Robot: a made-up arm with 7 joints. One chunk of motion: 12 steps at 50 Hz.
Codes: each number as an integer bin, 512 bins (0 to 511) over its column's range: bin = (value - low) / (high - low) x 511, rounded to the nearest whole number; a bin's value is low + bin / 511 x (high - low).
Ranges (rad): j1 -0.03..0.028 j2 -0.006..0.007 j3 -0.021..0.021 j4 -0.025..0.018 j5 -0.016..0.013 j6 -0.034..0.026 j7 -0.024..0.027
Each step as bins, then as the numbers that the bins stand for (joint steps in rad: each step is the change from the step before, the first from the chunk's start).
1 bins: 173 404 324 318 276 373 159
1 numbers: -0.01036 0.00428 0.00563 0.00176 -0.00034 0.00980 -0.00813
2 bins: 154 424 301 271 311 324 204
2 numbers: -0.01252 0.00479 0.00374 -0.00220 0.00165 0.00404 -0.00364
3 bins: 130 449 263 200 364 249 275
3 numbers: -0.01524 0.00542 0.00062 -0.00817 0.00466 -0.00476 0.00345
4 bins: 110 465 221 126 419 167 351
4 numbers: -0.01751 0.00583 -0.00284 -0.01440 0.00778 -0.01439 0.01103
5 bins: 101 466 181 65 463 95 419
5 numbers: -0.01854 0.00586 -0.00612 -0.01953 0.01028 -0.02285 0.01782
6 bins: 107 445 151 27 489 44 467
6 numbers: -0.01786 0.00532 -0.00859 -0.02273 0.01175 -0.02883 0.02261
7 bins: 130 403 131 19 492 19 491
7 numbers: -0.01524 0.00425 -0.01023 -0.02340 0.01192 -0.03177 0.02500
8 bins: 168 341 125 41 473 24 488
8 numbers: -0.01093 0.00268 -0.01073 -0.02155 0.01084 -0.03118 0.02470
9 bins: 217 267 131 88 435 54 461
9 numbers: -0.00537 0.00079 -0.01023 -0.01759 0.00869 -0.02766 0.02201
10 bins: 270 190 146 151 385 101 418
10 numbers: 0.00065 -0.00117 -0.00900 -0.01229 0.00585 -0.02214 0.01772
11 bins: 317 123 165 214 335 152 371
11 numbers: 0.00598 -0.00287 -0.00744 -0.00699 0.00301 -0.01615 0.01303
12 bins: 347 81 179 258 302 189 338
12 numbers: 0.00939 -0.00394 -0.00629 -0.00329 0.00114 -0.01181 0.00973
